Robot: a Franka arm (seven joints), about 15 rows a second.
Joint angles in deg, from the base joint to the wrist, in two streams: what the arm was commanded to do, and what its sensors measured. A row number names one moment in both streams.
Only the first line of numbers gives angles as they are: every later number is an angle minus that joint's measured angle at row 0.
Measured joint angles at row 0:
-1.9, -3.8, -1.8, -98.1, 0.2, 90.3, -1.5
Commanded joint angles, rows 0 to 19:
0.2, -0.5, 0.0, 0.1, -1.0, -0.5, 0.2
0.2, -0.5, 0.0, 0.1, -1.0, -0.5, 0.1
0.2, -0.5, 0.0, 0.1, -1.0, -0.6, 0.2
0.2, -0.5, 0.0, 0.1, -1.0, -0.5, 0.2
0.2, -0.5, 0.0, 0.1, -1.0, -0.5, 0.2
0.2, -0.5, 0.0, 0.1, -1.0, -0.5, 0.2
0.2, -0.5, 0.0, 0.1, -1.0, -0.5, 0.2
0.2, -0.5, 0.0, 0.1, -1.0, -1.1, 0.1
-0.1, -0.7, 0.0, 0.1, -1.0, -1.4, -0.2
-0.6, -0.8, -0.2, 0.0, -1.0, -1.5, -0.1
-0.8, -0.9, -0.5, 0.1, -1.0, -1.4, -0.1
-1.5, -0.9, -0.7, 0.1, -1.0, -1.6, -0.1
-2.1, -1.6, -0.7, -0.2, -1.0, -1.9, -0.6
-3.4, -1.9, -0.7, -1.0, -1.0, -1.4, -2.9
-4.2, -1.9, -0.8, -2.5, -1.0, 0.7, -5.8
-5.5, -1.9, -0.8, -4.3, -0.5, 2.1, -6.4
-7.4, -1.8, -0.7, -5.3, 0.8, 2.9, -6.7
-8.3, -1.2, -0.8, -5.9, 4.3, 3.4, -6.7
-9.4, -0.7, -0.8, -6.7, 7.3, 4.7, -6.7
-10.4, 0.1, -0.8, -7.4, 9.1, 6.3, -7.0
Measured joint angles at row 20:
-8.0, -0.2, -1.5, -4.8, 5.1, 2.9, -5.9
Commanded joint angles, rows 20 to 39:
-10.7, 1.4, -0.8, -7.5, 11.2, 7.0, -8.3
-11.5, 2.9, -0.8, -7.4, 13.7, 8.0, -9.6
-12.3, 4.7, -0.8, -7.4, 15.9, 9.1, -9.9
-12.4, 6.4, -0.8, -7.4, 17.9, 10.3, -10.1
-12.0, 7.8, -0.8, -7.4, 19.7, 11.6, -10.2
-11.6, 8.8, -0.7, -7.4, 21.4, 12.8, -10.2
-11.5, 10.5, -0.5, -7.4, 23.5, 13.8, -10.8
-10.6, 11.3, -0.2, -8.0, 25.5, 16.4, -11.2
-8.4, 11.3, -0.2, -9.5, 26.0, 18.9, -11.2
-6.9, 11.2, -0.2, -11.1, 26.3, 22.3, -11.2
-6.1, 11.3, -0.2, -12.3, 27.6, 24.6, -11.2
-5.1, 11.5, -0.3, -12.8, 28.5, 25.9, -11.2
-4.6, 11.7, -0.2, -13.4, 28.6, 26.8, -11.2
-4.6, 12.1, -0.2, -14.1, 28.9, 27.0, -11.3
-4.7, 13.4, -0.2, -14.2, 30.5, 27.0, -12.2
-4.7, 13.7, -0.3, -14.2, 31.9, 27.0, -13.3
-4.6, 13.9, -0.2, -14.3, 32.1, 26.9, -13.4
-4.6, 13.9, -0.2, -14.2, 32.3, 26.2, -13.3
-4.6, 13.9, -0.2, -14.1, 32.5, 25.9, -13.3
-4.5, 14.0, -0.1, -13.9, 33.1, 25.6, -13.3
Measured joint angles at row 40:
-4.5, 14.3, -0.3, -13.5, 31.1, 25.6, -12.2
